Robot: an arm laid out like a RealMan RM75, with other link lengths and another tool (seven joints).
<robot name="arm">
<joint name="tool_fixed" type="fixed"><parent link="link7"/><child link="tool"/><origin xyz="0.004 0.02 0.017" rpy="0 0.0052 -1.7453"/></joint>
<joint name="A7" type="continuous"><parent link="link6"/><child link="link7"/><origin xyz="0 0 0.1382"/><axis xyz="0 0 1"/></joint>
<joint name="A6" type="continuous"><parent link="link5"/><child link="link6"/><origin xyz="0 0 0"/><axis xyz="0 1 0"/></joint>
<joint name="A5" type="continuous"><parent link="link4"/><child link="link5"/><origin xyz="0 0 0.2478"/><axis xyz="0 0 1"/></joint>
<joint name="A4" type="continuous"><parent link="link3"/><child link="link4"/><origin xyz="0 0 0"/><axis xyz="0 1 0"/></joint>
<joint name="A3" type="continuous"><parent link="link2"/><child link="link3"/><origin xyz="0 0 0.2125"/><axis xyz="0 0 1"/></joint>
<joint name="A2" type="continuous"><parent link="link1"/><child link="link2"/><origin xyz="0 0 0"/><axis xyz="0 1 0"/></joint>
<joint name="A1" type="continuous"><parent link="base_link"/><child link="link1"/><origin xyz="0 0 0.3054"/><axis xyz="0 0 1"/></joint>
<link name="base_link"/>
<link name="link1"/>
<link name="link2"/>
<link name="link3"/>
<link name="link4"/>
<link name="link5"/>
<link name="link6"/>
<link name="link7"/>
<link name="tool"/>
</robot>
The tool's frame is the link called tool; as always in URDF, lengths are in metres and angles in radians. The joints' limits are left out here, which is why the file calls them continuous.
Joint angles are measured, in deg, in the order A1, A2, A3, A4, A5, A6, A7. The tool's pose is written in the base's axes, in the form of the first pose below.
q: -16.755, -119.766, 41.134, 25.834, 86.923, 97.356, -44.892
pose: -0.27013, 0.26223, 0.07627, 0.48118, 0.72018, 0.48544, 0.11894
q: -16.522, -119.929, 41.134, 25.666, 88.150, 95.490, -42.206
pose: -0.27547, 0.26203, 0.07007, 0.49265, 0.72049, 0.47865, 0.09530
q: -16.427, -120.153, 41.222, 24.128, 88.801, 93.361, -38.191
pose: -0.28126, 0.26030, 0.05977, 0.50253, 0.71893, 0.47499, 0.07066
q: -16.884, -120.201, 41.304, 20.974, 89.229, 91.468, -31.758
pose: -0.28596, 0.25697, 0.04546, 0.52185, 0.70947, 0.47144, 0.04544
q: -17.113, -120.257, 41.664, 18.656, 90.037, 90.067, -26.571
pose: -0.28962, 0.25210, 0.03300, 0.54140, 0.70206, 0.46178, 0.02757
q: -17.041, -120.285, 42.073, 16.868, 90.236, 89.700, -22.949
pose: -0.29150, 0.24632, 0.02481, 0.55358, 0.69567, 0.45739, 0.01975
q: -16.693, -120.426, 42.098, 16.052, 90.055, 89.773, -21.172
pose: -0.29259, 0.24227, 0.02139, 0.55636, 0.69224, 0.45936, 0.01577
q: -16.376, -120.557, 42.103, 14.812, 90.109, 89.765, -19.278
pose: -0.29379, 0.23683, 0.01629, 0.55811, 0.69086, 0.45941, 0.01297
